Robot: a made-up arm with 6 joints.
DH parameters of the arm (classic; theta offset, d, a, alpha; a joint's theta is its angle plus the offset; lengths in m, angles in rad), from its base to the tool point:
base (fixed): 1.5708 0 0.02 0
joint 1: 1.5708 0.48 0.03 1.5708
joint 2: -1.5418 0 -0.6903 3.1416
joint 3: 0.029 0.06 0 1.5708
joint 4: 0 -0.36 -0.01 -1.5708
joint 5: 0 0.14 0 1.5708
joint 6: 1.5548 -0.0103 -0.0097 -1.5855
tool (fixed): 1.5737 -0.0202 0 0
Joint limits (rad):
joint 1: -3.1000..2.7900
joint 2: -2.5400..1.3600
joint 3: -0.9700..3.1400
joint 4: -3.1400..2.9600
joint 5: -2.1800..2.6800
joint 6: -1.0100..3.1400
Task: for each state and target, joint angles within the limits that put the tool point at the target. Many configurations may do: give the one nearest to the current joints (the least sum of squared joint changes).
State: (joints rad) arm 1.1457 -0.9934 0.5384 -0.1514 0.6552 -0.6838
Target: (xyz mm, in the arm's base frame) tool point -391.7 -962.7 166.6
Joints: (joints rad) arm 1.0217 -1.9739 1.2748 0.1084 0.7007 -0.6097
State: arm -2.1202 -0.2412 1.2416 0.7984 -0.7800 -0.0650
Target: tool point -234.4 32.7 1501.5
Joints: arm -2.3721 0.0531 1.0615 0.6129 -0.7897 -0.0276
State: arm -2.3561 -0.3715 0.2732 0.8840 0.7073 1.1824
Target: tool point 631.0 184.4 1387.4
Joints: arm -3.0558 -0.6696 1.0480 1.2053 0.8315 1.1617
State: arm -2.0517 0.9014 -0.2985 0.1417 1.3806 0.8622
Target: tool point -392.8 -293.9 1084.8
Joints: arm -2.0516 0.1355 -0.1777 0.1877 1.3927 0.8640
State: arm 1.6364 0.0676 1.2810 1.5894 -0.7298 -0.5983
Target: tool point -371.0 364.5 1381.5
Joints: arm 2.4541 0.3641 0.8222 1.8544 -0.7727 -0.6083
